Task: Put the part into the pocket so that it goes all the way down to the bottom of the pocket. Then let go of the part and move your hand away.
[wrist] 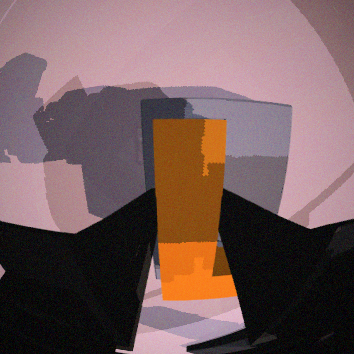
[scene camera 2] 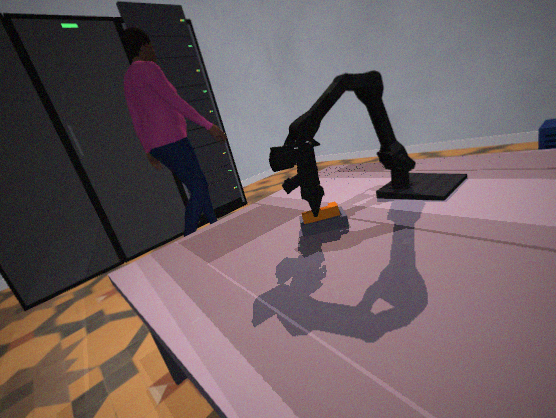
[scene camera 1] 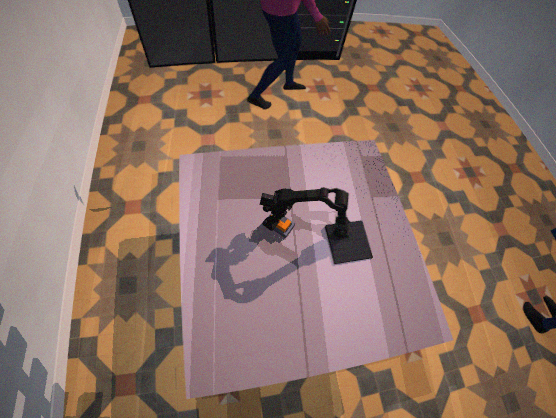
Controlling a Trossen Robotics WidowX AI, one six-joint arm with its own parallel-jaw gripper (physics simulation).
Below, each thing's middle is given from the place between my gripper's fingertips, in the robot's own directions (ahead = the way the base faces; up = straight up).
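With the grey pocket block (wrist: 258, 133) as my reference, my gripper is 3 cm above it and 3 cm past it. The orange L-shaped part (wrist: 189, 154) is 1 cm to the left of my hand and 2 cm behind it.
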